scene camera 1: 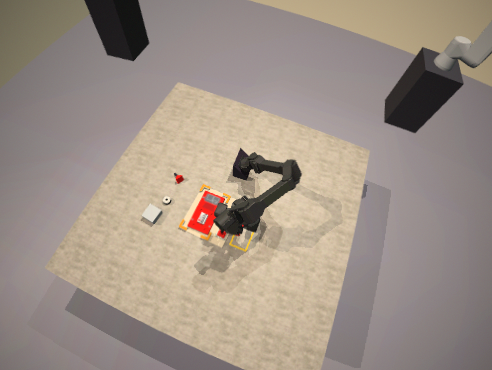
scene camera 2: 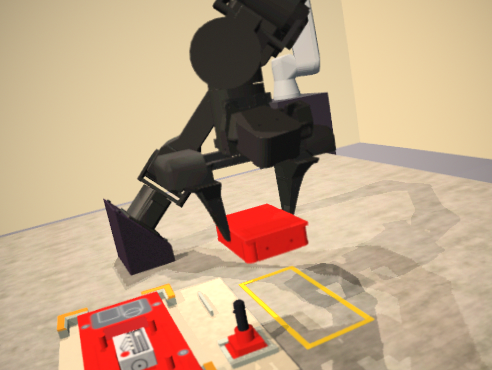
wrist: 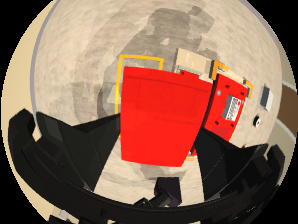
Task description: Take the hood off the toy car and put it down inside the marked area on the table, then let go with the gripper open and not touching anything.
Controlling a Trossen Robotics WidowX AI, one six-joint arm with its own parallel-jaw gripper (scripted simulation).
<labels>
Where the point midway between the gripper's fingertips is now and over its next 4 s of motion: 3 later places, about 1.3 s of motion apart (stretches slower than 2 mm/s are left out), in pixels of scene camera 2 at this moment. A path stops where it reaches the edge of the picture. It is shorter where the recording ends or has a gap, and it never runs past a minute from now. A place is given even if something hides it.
The gripper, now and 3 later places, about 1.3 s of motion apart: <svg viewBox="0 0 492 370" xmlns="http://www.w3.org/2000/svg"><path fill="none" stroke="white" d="M259 231L287 231L291 253L294 273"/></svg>
</labels>
